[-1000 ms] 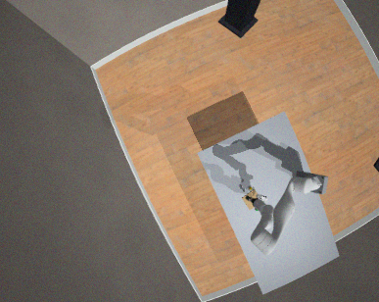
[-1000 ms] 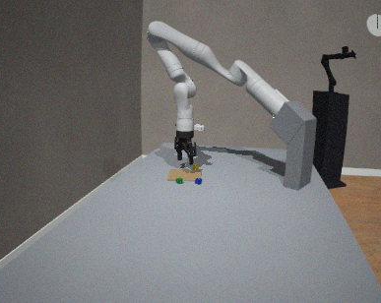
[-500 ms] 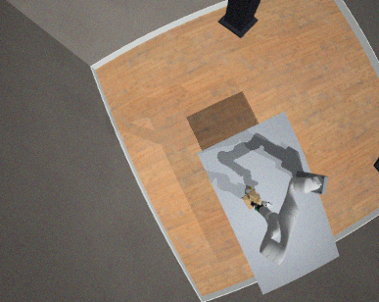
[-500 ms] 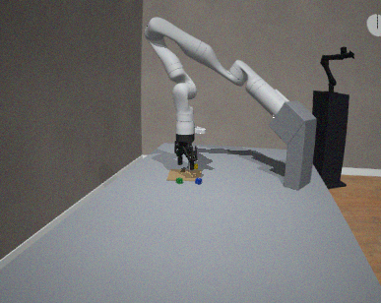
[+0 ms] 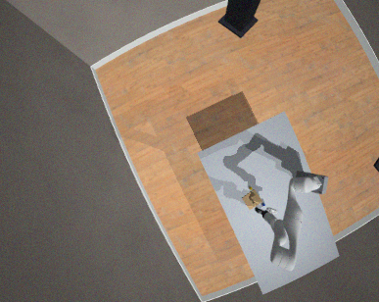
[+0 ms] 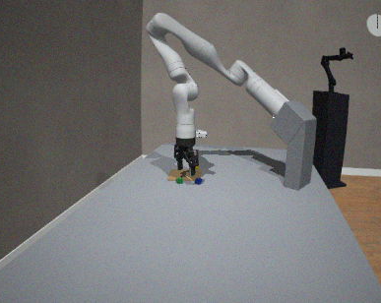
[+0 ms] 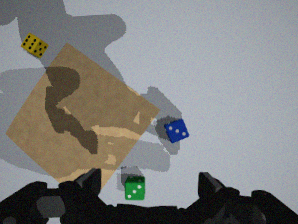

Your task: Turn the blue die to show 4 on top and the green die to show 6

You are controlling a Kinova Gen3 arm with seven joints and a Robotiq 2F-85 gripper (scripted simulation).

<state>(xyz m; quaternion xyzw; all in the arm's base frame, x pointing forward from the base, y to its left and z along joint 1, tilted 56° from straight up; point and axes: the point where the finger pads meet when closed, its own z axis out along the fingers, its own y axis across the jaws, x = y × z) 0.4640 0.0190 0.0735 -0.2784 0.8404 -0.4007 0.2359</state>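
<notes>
My gripper is now 40 mm above the green die, 20 mm short of it and 10 mm to the left of it. From my hand the other things lie so: blue die 50 mm behind, 40 mm below, 10 mm to the left; tan mat 100 mm to the right, 50 mm below, 10 mm behind; yellow die 190 mm to the right, 80 mm behind, 40 mm below.
</notes>
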